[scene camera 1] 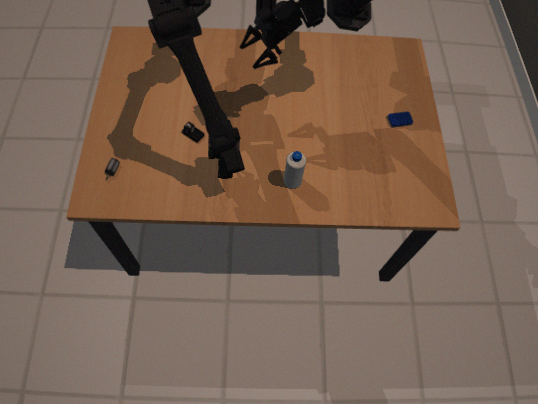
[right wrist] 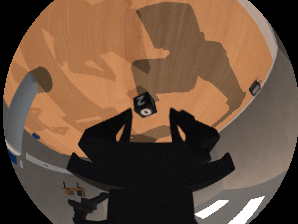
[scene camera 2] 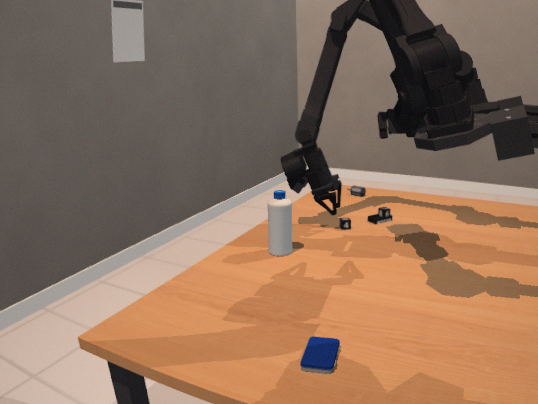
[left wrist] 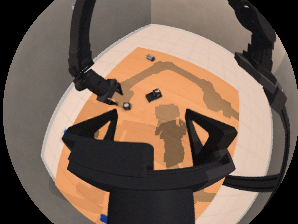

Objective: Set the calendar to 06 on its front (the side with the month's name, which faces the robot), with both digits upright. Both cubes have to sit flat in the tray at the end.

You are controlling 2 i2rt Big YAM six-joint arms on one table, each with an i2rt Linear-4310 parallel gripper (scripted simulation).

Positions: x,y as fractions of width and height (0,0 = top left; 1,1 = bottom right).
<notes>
In view: the left gripper (scene camera 2: 0.74,0.34), the right gripper (scene camera 2: 0.63,0.52) and a blue pad (scene camera 2: 0.60,0.88).
The left gripper shows as well in the left wrist view (left wrist: 0.51,0.50). The right gripper shows as well in the right wrist view (right wrist: 0.51,0.50).
</notes>
